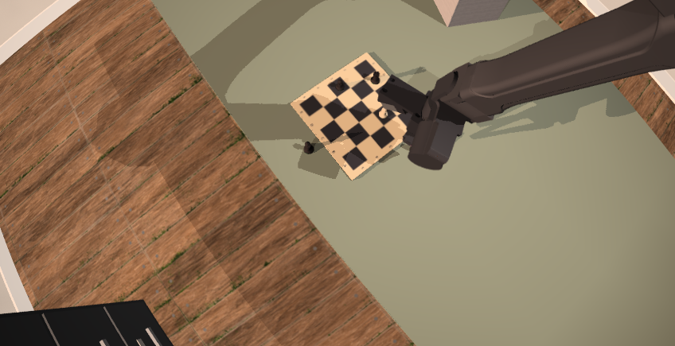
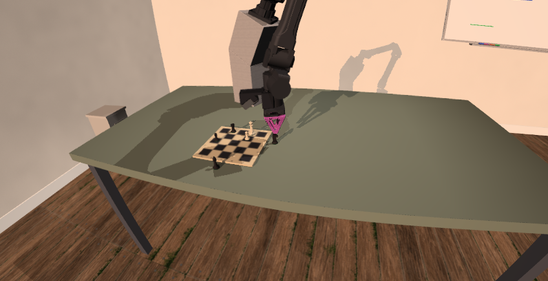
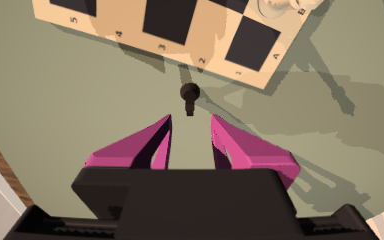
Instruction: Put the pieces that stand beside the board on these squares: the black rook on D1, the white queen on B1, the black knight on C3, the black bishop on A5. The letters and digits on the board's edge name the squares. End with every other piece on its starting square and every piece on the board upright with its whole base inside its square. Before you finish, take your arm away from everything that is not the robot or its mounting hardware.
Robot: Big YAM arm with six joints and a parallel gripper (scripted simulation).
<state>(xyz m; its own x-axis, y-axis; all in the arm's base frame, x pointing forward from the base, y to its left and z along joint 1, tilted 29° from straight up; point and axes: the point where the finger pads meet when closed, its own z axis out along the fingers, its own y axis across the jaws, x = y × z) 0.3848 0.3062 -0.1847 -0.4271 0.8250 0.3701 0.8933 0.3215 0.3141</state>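
The chessboard is 6 cm ahead of my hand, 14 cm to the right of it and 5 cm below it. Also, from my hand: small white piece (2 cm ahead, 10 cm to the right, 4 cm below); then white queen (2 cm behind, 11 cm to the right, 2 cm below).
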